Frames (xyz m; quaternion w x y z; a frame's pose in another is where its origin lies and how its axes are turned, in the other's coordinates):
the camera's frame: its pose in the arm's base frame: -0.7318 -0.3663 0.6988 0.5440 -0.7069 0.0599 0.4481
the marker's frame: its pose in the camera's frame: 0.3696 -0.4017 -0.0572 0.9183 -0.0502 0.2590 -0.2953
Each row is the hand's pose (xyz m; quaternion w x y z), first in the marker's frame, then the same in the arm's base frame.
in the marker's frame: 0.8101 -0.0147 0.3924 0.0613 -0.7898 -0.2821 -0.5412
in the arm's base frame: 0.4883 0.3817 0.5589 0.5759 0.4693 0.6604 0.1094
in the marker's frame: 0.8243 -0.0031 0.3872 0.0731 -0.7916 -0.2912 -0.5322
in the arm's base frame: 0.5029 0.3750 0.5485 0.5715 0.4796 0.6589 0.0960
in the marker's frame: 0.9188 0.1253 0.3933 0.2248 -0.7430 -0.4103 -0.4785
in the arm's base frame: 0.5920 0.3525 0.4182 0.4520 0.5678 0.6865 -0.0441
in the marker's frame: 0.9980 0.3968 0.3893 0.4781 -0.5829 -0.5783 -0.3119
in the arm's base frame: 0.6641 0.2722 0.1567 0.1929 0.6739 0.6467 -0.3006
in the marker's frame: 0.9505 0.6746 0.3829 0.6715 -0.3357 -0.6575 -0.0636
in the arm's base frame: 0.6112 0.1699 -0.1006 0.0993 -0.6903 -0.4809 0.5314
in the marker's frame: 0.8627 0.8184 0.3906 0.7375 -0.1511 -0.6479 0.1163
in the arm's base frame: 0.5198 0.1185 -0.2326 0.2748 -0.6435 -0.3189 0.6393
